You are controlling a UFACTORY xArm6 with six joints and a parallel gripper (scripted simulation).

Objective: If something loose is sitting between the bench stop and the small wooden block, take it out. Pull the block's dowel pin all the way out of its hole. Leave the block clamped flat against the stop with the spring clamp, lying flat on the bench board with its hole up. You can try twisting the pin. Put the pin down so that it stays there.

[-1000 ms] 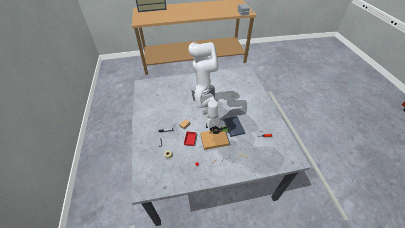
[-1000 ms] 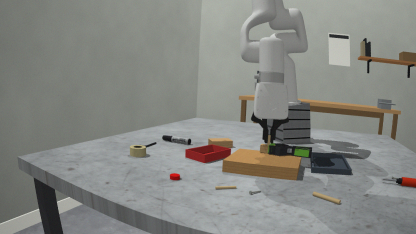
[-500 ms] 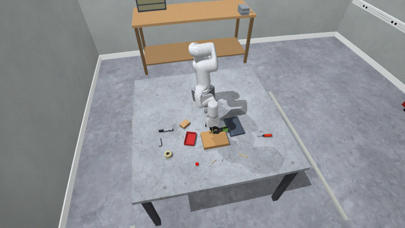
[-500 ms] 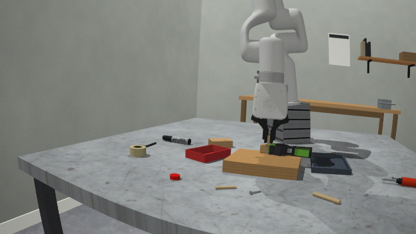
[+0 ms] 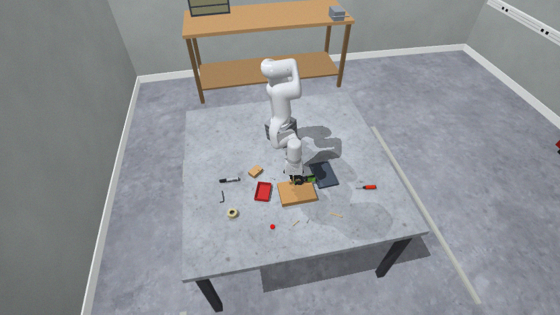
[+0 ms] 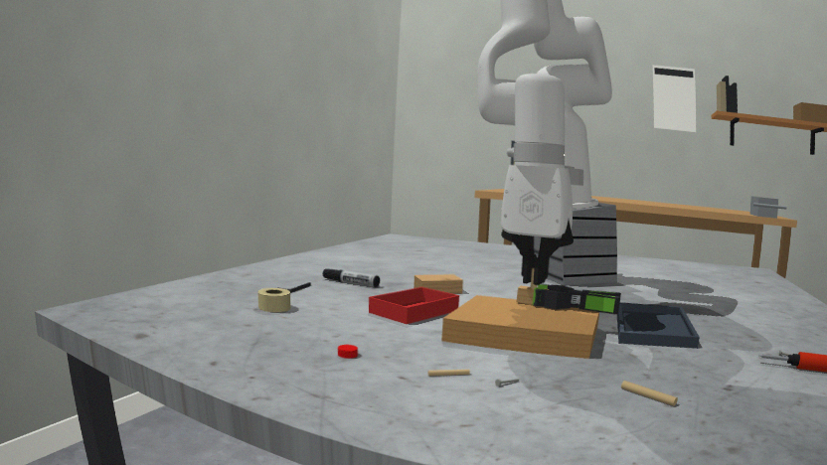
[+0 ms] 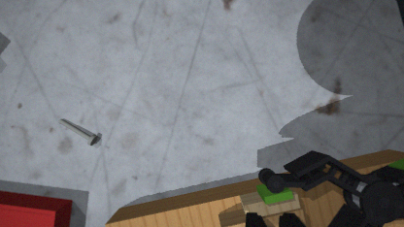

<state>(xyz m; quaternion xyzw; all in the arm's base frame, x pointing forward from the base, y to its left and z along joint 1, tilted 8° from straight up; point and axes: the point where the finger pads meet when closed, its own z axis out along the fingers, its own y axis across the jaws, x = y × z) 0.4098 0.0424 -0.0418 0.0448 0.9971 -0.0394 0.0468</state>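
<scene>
My gripper is now 2 cm above the dowel pin. From my hand the other things lie so: red tray 18 cm to the right, 8 cm below, 4 cm ahead; bench board 6 cm below, 5 cm ahead, 1 cm to the left; wooden block 4 cm below.
</scene>
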